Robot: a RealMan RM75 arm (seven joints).
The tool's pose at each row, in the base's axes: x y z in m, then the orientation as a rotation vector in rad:
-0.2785 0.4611 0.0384 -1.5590 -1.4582 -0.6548
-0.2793 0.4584 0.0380 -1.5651 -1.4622 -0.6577
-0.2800 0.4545 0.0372 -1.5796 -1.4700 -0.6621
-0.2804 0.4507 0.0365 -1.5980 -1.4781 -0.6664
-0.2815 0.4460 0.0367 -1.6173 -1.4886 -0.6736
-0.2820 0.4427 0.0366 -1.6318 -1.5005 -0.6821
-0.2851 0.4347 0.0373 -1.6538 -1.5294 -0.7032
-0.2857 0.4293 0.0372 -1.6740 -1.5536 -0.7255
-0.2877 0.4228 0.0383 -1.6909 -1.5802 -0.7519
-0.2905 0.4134 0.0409 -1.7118 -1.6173 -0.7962
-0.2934 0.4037 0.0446 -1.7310 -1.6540 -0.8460
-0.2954 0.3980 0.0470 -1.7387 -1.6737 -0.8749
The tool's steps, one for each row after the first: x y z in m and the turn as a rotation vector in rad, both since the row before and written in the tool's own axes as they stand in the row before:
-0.0018 -0.0009 -0.0020 -0.0062 -0.0045 -0.0016
-0.0028 -0.0008 -0.0028 -0.0130 -0.0106 -0.0018
-0.0026 -0.0005 -0.0028 -0.0155 -0.0128 -0.0007
-0.0025 -0.0013 -0.0039 -0.0181 -0.0137 -0.0031
-0.0019 -0.0006 -0.0027 -0.0159 -0.0115 -0.0061
-0.0043 -0.0034 -0.0067 -0.0301 -0.0210 -0.0192
-0.0032 -0.0006 -0.0043 -0.0292 -0.0169 -0.0170
-0.0031 -0.0021 -0.0058 -0.0299 -0.0152 -0.0210
-0.0037 -0.0029 -0.0090 -0.0447 -0.0175 -0.0324
-0.0031 -0.0027 -0.0099 -0.0472 -0.0151 -0.0341
-0.0017 -0.0017 -0.0060 -0.0252 -0.0062 -0.0196

